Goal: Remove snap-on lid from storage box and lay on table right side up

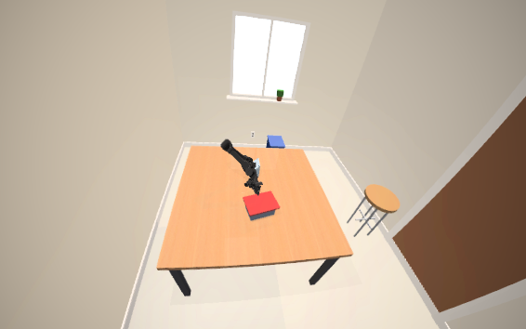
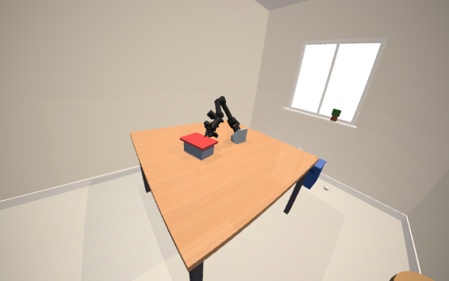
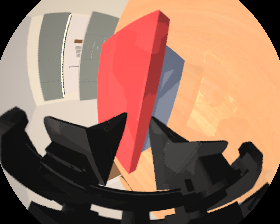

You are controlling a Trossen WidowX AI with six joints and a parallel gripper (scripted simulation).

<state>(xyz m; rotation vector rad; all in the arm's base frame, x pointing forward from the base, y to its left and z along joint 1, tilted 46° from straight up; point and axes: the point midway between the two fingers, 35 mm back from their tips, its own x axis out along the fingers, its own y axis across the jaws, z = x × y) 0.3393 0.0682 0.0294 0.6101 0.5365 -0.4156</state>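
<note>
My gripper tip is 70 mm short of the red lid and 30 mm to the right of it. The rest, counted from my gripper tip: storage box (70 mm ahead, 30 mm to the left, 50 mm below).
</note>
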